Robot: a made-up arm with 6 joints. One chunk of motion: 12 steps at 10 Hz.
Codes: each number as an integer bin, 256 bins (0 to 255) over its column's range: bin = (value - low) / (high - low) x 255, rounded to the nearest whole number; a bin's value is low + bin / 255 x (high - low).
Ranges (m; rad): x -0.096..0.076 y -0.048..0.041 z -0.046..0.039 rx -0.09..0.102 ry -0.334..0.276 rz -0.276..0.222
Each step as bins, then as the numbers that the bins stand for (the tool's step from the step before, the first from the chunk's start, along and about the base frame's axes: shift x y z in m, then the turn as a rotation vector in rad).
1 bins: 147 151 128 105 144 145
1 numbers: 0.00315 0.00470 -0.00333 -0.01094 0.01047 0.00718
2 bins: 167 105 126 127 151 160
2 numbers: 0.01664 -0.01135 -0.00400 0.00562 0.02722 0.03647
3 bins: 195 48 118 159 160 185
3 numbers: 0.03553 -0.03125 -0.00667 0.02972 0.04875 0.08529
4 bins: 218 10 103 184 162 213
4 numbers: 0.05104 -0.04451 -0.01167 0.04854 0.05353 0.13998
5 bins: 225 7 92 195 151 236
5 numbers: 0.05576 -0.04556 -0.01533 0.05682 0.02722 0.18489
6 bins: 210 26 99 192 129 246
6 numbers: 0.04565 -0.03893 -0.01300 0.05456 -0.02541 0.20442
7 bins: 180 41 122 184 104 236
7 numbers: 0.02541 -0.03369 -0.00533 0.04854 -0.08522 0.18489
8 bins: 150 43 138 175 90 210
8 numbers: 0.00518 -0.03299 0.00000 0.04176 -0.11871 0.13412
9 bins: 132 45 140 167 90 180
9 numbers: -0.00696 -0.03229 0.00067 0.03574 -0.11871 0.07553
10 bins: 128 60 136 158 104 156
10 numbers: -0.00966 -0.02706 -0.00067 0.02896 -0.08522 0.02866
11 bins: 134 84 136 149 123 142
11 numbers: -0.00562 -0.01868 -0.00067 0.02219 -0.03976 0.00132
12 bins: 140 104 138 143 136 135
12 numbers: -0.00157 -0.01170 0.00000 0.01767 -0.00867 -0.01235
